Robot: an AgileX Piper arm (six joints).
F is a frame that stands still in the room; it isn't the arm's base.
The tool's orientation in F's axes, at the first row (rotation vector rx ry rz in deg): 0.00, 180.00, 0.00
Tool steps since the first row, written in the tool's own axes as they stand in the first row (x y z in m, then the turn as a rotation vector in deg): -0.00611, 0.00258, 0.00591, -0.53, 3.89, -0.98; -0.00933, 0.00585, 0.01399, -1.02, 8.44, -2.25; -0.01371, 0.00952, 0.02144, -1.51, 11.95, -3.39; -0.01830, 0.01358, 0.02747, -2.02, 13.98, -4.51; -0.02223, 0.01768, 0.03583, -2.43, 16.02, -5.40; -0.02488, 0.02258, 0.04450, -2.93, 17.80, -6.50
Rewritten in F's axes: 0.00611, 0.00258, -0.00591, 0.53, 3.89, 0.98; 0.00933, 0.00585, -0.01399, 1.02, 8.44, 2.25; 0.01371, 0.00952, -0.02144, 1.51, 11.95, 3.39; 0.01830, 0.01358, -0.02747, 2.02, 13.98, 4.51; 0.02223, 0.01768, -0.03583, 2.43, 16.02, 5.40; 0.02488, 0.02258, -0.04450, 2.93, 17.80, 6.50
